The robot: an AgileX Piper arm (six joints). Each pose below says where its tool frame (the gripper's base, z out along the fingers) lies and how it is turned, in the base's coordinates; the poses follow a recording.
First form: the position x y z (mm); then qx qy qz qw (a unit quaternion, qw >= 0).
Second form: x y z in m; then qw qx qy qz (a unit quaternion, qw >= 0). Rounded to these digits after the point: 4 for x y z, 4 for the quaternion.
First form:
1: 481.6 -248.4 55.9 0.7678 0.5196 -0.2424 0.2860
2: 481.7 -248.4 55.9 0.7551 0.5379 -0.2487 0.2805
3: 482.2 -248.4 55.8 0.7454 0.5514 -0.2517 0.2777
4: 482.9 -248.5 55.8 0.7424 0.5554 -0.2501 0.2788
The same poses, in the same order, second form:
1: 0.4816 -0.2484 0.0559 0.2860 0.7678 0.5196 -0.2424
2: 0.4817 -0.2484 0.0559 0.2805 0.7551 0.5379 -0.2487
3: 0.4822 -0.2484 0.0558 0.2777 0.7454 0.5514 -0.2517
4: 0.4829 -0.2485 0.0558 0.2788 0.7424 0.5554 -0.2501
